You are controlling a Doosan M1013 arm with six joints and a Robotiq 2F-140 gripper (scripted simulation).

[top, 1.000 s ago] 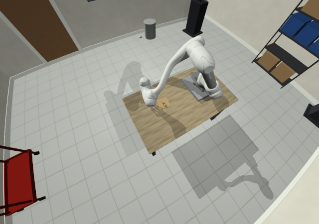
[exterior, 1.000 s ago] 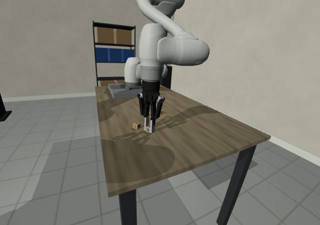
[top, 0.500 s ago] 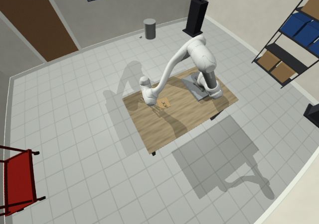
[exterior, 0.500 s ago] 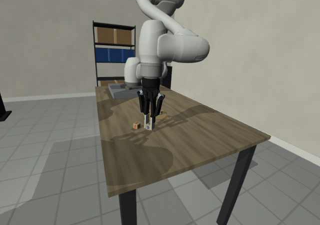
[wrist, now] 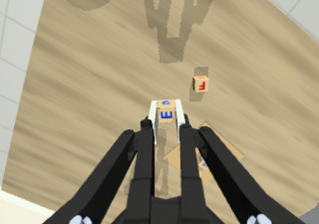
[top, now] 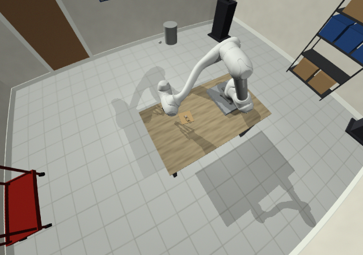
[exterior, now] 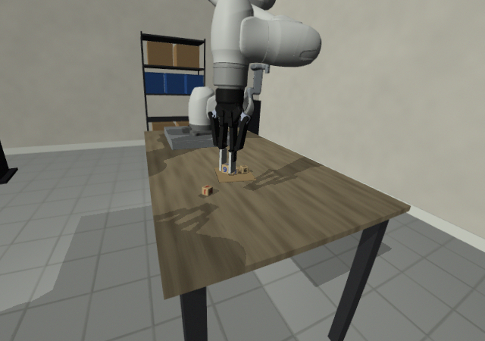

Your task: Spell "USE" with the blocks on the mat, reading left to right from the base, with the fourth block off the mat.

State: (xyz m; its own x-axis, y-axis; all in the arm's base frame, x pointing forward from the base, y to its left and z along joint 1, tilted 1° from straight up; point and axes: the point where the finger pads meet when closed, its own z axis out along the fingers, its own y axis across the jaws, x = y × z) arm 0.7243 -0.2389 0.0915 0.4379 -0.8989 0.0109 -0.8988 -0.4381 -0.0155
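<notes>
Right now my hand is 15 cm past the tan mat, 12 cm to the right of it and 12 cm above it.
</notes>
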